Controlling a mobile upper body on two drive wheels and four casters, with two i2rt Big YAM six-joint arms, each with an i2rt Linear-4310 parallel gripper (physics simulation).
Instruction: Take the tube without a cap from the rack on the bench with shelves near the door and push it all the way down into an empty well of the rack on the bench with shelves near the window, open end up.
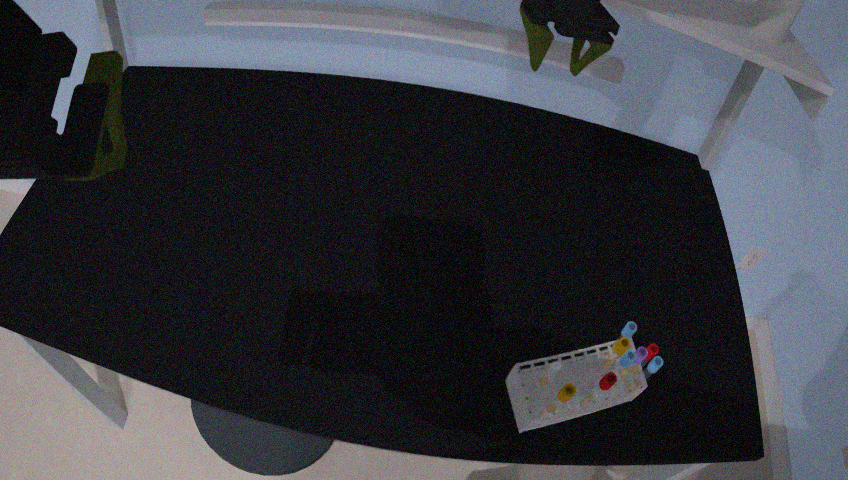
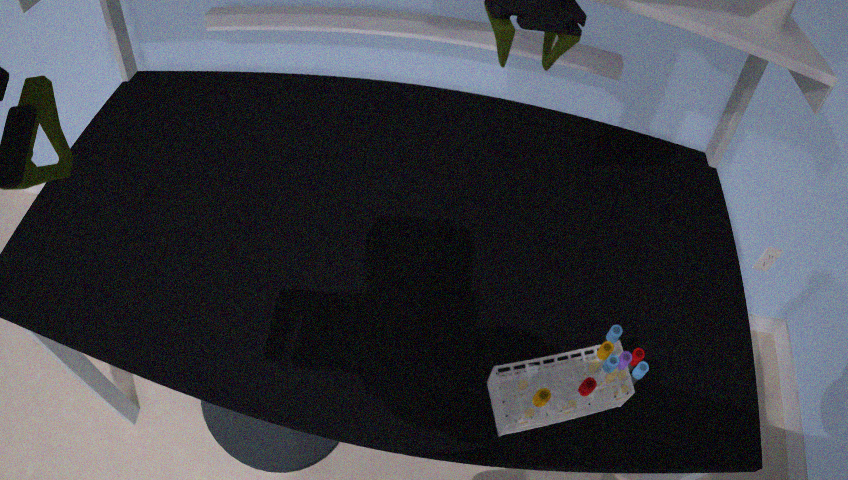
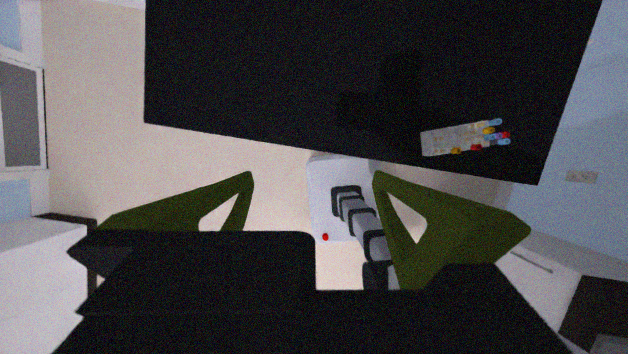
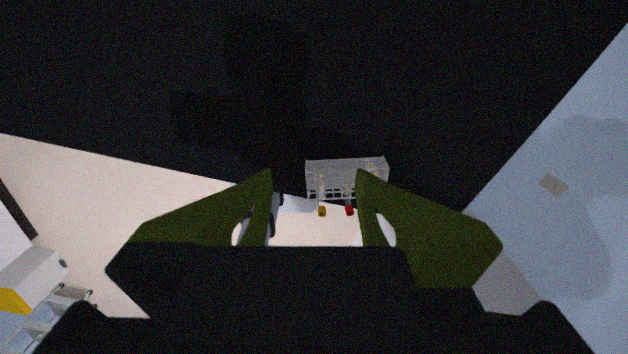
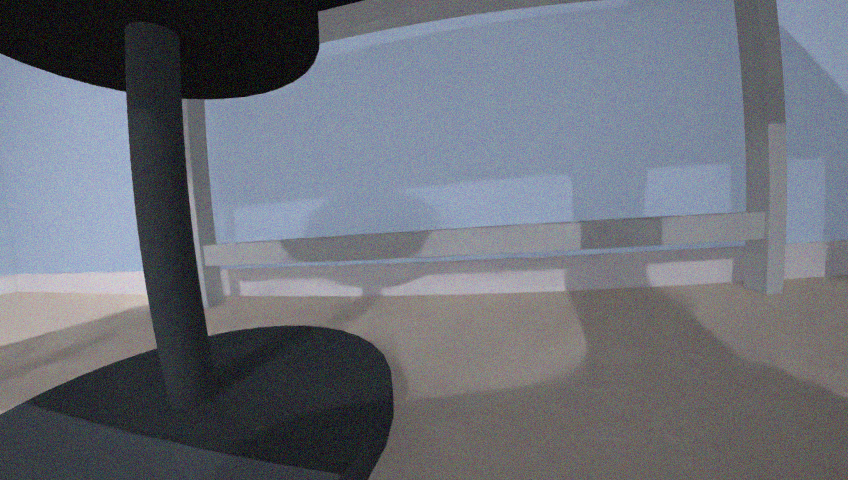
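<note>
A pale rack (image 1: 524,410) (image 2: 505,413) (image 3: 429,145) (image 4: 345,169) stands near the front right of the black bench top (image 1: 297,178) (image 2: 297,178). It holds several tubes; an orange cap (image 1: 566,392) (image 2: 541,397) and a red cap (image 1: 607,381) (image 2: 587,386) sit apart from the cluster with blue, purple, red and orange caps at its right end. I cannot make out a tube without a cap. My left gripper (image 3: 313,177) is open and empty, high at the far left. My right gripper (image 1: 554,71) (image 2: 524,66) (image 4: 313,177) is partly open and empty, high beyond the bench's back edge, away from the rack.
A shelf (image 1: 737,26) (image 2: 731,20) juts in at the top right, near my right gripper. A stool base (image 1: 261,440) (image 2: 270,440) (image 5: 333,380) shows below the bench's front edge. A crossbar (image 5: 505,234) joins the bench legs. White cabinets (image 3: 35,280) stand behind.
</note>
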